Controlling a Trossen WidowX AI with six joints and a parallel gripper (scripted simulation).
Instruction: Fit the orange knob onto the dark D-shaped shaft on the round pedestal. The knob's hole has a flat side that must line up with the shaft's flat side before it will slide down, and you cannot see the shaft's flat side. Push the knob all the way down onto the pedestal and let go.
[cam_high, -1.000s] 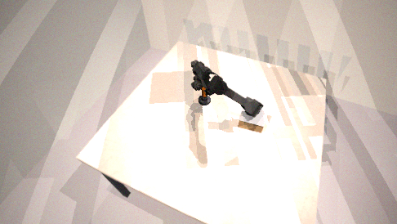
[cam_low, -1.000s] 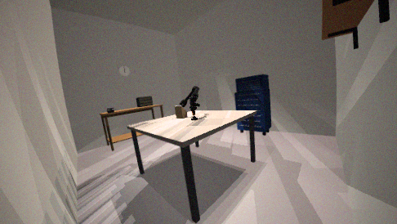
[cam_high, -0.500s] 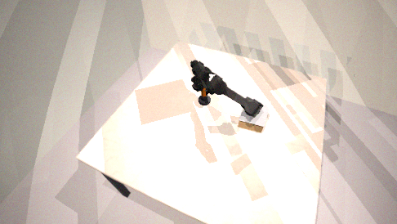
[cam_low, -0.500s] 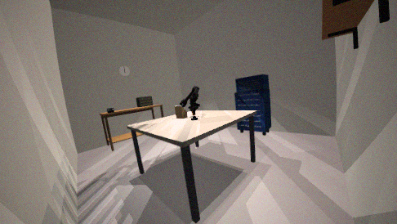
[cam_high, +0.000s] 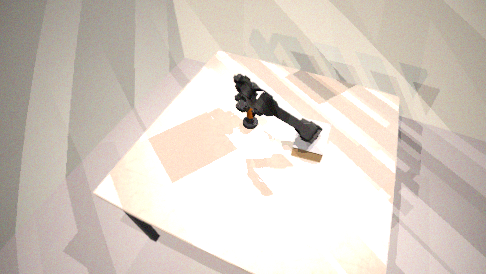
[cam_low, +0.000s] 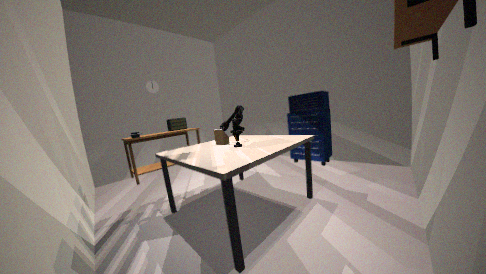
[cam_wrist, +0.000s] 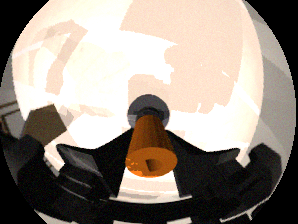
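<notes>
Right now the orange knob is 2 cm above my gripper tip. From my gripper tip the other things lie so: dark round pedestal: 4 cm below.
</notes>
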